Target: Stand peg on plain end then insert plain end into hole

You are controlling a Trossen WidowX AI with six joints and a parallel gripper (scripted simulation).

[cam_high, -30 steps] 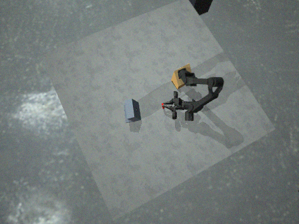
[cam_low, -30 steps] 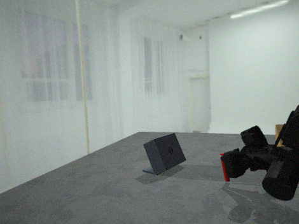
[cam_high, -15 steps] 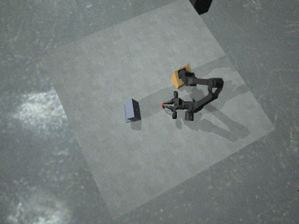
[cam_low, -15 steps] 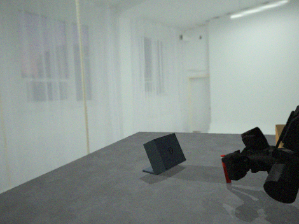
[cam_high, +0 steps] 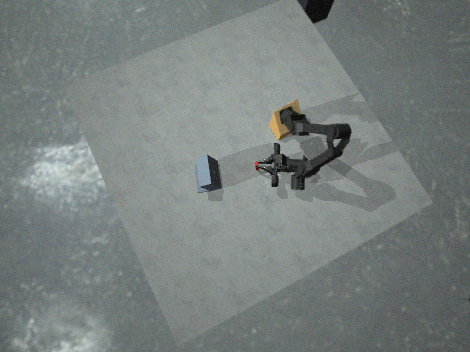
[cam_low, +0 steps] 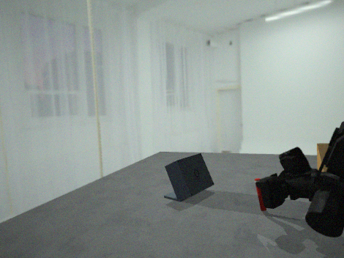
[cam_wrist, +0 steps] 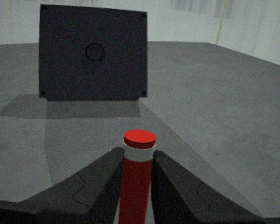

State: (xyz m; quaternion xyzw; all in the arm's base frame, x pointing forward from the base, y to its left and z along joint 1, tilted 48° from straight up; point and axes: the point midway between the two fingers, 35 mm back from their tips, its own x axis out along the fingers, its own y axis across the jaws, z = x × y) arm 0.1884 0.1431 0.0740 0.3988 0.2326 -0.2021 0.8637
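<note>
My gripper tip is 1 cm above the red peg. Also, from my gripper tip: sloped dark panel: 20 cm ahead, 6 cm to the right, 1 cm below.
</note>
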